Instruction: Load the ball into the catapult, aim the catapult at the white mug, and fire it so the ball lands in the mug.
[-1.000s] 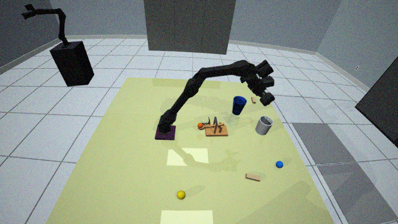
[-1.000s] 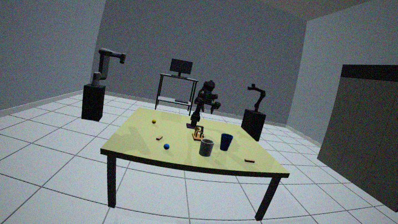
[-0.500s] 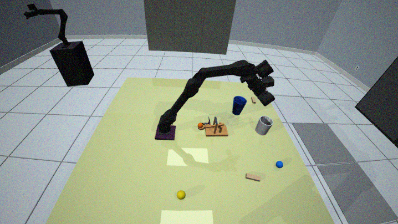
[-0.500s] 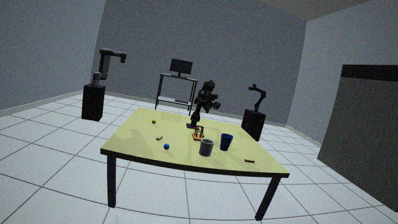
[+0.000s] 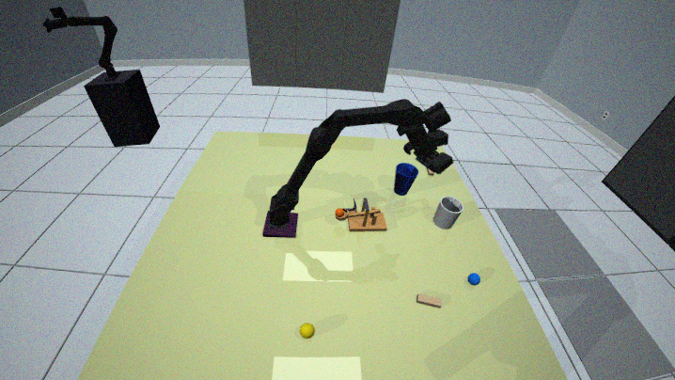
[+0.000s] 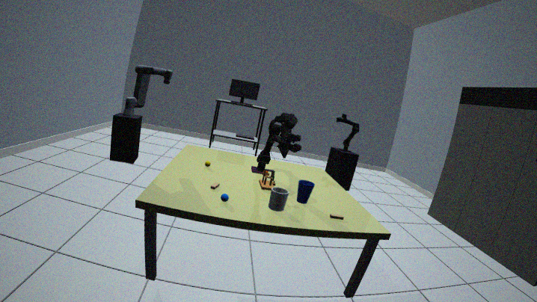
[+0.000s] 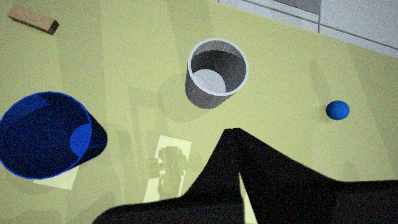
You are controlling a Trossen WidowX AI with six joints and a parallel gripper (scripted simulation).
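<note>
My gripper tip is now 31 cm past the orange ball, 2 cm to the right of it and 18 cm above it. The rest, counted from my gripper tip: wooden catapult (24 cm behind, 3 cm to the left, 19 cm below); then white mug (11 cm ahead, 3 cm to the right, 21 cm below); then blue cup (1 cm ahead, 17 cm to the left, 21 cm below).
</note>
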